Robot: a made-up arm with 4 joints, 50 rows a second.
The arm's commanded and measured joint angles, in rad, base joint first. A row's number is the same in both.
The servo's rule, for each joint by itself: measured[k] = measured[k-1] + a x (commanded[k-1-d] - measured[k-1]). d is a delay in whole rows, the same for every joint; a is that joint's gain. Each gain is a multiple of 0.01, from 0.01 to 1. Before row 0 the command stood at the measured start. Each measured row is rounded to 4 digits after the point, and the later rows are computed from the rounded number. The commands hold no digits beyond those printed.
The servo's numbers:
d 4
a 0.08 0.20 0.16 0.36
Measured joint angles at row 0:
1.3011, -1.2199, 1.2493, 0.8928
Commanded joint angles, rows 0 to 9:
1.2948, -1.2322, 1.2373, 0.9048
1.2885, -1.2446, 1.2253, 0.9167
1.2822, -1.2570, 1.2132, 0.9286
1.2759, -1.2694, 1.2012, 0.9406
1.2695, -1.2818, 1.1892, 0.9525
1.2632, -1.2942, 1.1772, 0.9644
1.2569, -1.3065, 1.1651, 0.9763
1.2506, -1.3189, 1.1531, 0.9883
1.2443, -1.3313, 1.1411, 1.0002
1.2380, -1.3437, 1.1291, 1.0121
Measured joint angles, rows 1 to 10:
1.3011, -1.2199, 1.2493, 0.8928
1.3011, -1.2199, 1.2493, 0.8928
1.3011, -1.2199, 1.2493, 0.8928
1.3011, -1.2199, 1.2493, 0.8928
1.3006, -1.2224, 1.2474, 0.8971
1.2996, -1.2268, 1.2439, 0.9042
1.2982, -1.2328, 1.2390, 0.9130
1.2964, -1.2401, 1.2330, 0.9229
1.2942, -1.2484, 1.2260, 0.9336
1.2917, -1.2576, 1.2182, 0.9447

